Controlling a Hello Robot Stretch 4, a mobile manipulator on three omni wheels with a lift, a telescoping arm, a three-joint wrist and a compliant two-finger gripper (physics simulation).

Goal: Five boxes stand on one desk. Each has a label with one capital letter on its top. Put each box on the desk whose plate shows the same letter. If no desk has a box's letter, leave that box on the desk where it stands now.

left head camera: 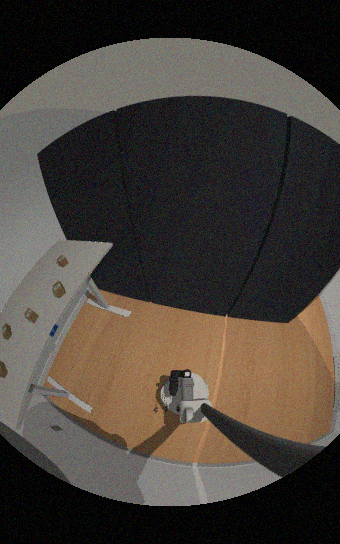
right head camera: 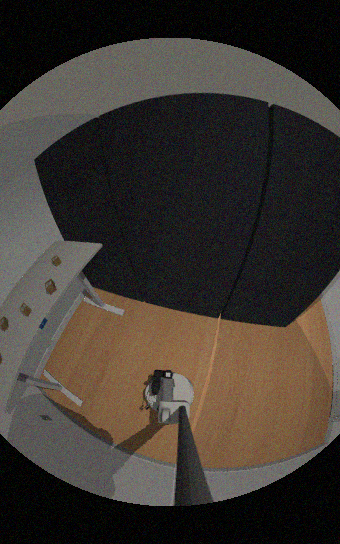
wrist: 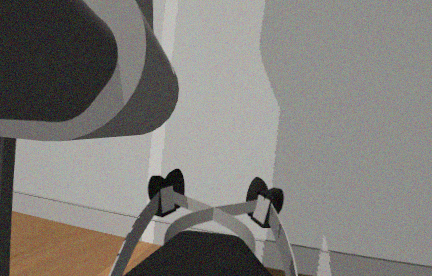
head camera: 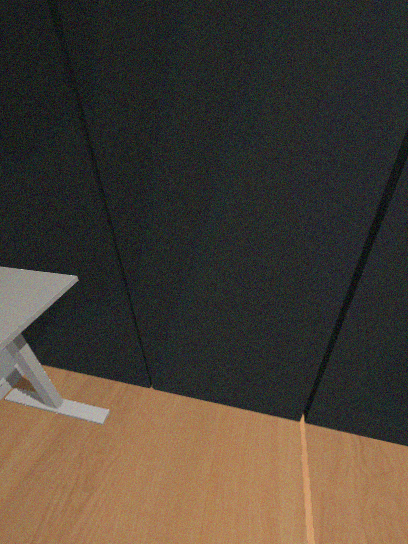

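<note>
A white desk (head camera: 30, 295) (left head camera: 87, 250) (right head camera: 80, 250) stands at the left of the head views; its near right corner shows in the head camera view. Several small brown boxes stand on it, among them one box (left head camera: 59, 289) (right head camera: 50, 286) near the front edge and one box (left head camera: 62, 260) (right head camera: 56, 260) toward the far end. Their letters are too small to read. A blue plate (left head camera: 54, 330) (right head camera: 43, 323) is on the desk's front edge, its letter unreadable. My gripper (wrist: 216, 188) is open and empty, with both fingertips apart in front of a pale wall, away from the desk.
A tall dark partition (head camera: 225, 225) (left head camera: 200, 200) (right head camera: 190, 200) stands ahead, rising from the wooden floor (head camera: 200, 460) (left head camera: 270, 380) (right head camera: 260, 390). A pale wall (wrist: 215, 100) faces the gripper. The desk's leg foot (head camera: 85, 411) juts out over the floor.
</note>
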